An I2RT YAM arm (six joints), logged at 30 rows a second.
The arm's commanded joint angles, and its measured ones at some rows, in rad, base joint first. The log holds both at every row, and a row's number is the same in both.
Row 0, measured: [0.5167 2.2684 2.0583 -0.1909 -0.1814 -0.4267]
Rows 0 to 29, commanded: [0.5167 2.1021 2.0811 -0.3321 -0.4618 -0.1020]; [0.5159 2.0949 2.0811 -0.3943 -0.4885 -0.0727]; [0.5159 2.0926 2.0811 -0.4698 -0.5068 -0.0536]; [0.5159 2.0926 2.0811 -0.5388 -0.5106 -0.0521]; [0.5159 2.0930 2.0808 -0.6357 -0.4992 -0.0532]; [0.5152 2.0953 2.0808 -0.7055 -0.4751 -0.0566]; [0.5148 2.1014 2.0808 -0.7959 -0.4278 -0.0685]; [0.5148 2.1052 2.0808 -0.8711 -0.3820 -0.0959]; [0.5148 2.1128 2.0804 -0.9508 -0.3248 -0.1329]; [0.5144 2.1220 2.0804 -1.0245 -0.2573 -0.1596]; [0.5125 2.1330 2.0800 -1.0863 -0.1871 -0.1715]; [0.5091 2.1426 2.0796 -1.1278 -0.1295 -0.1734]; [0.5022 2.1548 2.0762 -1.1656 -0.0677 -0.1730]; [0.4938 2.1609 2.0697 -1.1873 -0.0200 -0.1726]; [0.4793 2.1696 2.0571 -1.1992 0.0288 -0.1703]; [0.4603 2.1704 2.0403 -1.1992 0.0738 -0.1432]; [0.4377 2.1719 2.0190 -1.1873 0.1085 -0.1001]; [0.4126 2.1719 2.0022 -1.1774 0.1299 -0.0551]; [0.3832 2.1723 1.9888 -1.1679 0.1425 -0.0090]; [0.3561 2.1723 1.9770 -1.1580 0.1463 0.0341]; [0.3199 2.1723 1.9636 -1.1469 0.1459 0.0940]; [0.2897 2.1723 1.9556 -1.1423 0.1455 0.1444]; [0.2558 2.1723 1.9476 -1.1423 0.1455 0.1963]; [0.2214 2.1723 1.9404 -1.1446 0.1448 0.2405]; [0.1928 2.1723 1.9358 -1.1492 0.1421 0.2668]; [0.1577 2.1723 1.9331 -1.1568 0.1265 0.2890]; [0.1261 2.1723 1.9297 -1.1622 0.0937 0.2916]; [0.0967 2.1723 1.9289 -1.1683 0.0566 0.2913]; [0.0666 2.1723 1.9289 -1.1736 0.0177 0.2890]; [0.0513 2.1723 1.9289 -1.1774 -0.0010 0.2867]
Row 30, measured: [0.0841 2.1857 1.9301 -1.1728 0.0772 0.2146]
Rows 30 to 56, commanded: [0.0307 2.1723 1.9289 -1.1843 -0.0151 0.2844]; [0.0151 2.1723 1.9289 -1.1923 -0.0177 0.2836]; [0.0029 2.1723 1.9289 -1.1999 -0.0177 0.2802]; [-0.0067 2.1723 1.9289 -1.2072 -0.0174 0.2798]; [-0.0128 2.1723 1.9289 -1.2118 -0.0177 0.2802]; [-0.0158 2.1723 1.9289 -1.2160 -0.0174 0.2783]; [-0.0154 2.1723 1.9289 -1.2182 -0.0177 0.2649]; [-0.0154 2.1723 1.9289 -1.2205 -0.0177 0.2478]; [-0.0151 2.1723 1.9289 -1.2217 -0.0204 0.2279]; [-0.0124 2.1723 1.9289 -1.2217 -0.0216 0.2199]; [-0.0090 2.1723 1.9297 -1.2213 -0.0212 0.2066]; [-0.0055 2.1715 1.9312 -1.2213 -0.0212 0.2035]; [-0.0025 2.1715 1.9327 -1.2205 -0.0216 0.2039]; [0.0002 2.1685 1.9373 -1.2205 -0.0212 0.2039]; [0.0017 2.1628 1.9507 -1.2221 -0.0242 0.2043]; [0.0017 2.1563 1.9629 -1.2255 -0.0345 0.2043]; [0.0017 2.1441 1.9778 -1.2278 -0.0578 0.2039]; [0.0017 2.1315 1.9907 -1.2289 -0.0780 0.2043]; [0.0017 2.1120 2.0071 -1.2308 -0.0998 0.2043]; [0.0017 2.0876 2.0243 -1.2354 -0.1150 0.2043]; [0.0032 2.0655 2.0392 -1.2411 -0.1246 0.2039]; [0.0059 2.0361 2.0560 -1.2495 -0.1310 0.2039]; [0.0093 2.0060 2.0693 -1.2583 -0.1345 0.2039]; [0.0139 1.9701 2.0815 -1.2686 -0.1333 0.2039]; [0.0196 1.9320 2.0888 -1.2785 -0.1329 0.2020]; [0.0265 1.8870 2.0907 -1.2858 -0.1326 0.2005]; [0.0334 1.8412 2.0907 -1.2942 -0.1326 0.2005]
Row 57, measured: [0.0090 2.0396 2.0293 -1.2800 -0.1062 0.2089]
